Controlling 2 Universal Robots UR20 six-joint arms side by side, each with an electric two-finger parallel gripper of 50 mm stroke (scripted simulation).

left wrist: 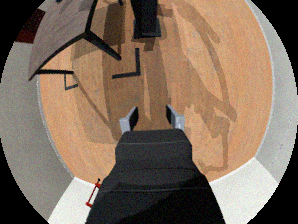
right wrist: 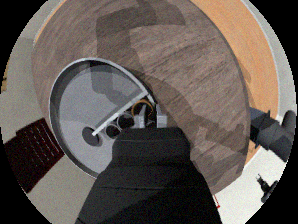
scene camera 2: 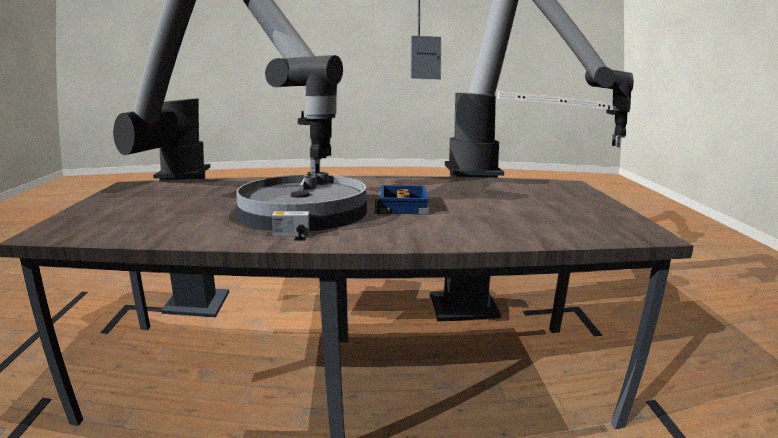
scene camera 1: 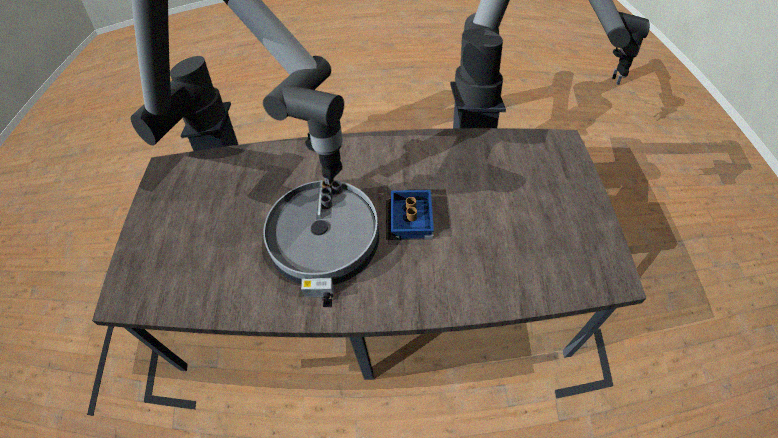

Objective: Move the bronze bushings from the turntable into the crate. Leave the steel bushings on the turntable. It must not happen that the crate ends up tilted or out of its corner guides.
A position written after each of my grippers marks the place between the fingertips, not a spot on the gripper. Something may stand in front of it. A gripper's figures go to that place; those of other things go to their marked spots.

Labels:
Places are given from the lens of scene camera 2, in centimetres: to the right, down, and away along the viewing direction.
my right gripper [scene camera 2: 315,174]: -26, -16, 178
blue crate [scene camera 2: 418,198]: 9, -6, 160

